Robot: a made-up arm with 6 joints. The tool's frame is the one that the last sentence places.
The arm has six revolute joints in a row. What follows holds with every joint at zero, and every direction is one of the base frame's. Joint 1 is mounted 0.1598 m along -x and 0.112 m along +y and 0.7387 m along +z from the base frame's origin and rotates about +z. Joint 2 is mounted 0.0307 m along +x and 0.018 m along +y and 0.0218 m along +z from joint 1 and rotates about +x. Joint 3 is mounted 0.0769 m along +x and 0.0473 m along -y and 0.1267 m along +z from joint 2 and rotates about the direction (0.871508, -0.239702, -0.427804). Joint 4 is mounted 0.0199 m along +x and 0.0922 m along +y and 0.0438 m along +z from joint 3 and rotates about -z. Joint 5 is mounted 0.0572 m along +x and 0.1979 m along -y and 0.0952 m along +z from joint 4 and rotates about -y. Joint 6 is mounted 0.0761 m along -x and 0.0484 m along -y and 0.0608 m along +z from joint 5 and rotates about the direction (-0.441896, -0.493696, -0.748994). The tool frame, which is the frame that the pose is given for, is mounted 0.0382 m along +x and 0.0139 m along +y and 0.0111 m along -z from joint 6; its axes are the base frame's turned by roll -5.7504, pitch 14.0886 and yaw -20.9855 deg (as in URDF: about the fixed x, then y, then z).
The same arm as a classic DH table. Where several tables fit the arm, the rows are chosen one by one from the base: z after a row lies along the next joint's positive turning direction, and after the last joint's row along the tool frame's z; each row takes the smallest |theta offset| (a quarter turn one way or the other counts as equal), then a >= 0, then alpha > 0; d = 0 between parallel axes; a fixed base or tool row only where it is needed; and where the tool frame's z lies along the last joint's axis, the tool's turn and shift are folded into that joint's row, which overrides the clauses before.
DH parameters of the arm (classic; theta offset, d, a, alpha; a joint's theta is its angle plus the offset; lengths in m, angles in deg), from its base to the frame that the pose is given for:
base (fixed): -35.03 0 -0.1951 0
joint 1: -54.97 0.7605 -0.018 -90
joint 2: -29.26 0.2629 0.1032 -29.37
joint 3: 32.74 -0.1841 -0.0942 -64.67
joint 4: 74.62 -0.1365 -0.0572 90
joint 5: -30.54 0.2541 0.0964 -60.42
joint 6: 29.38 -0.0705 -0.03 147.35
tool (fixed): -175.07 -0.0467 0 0

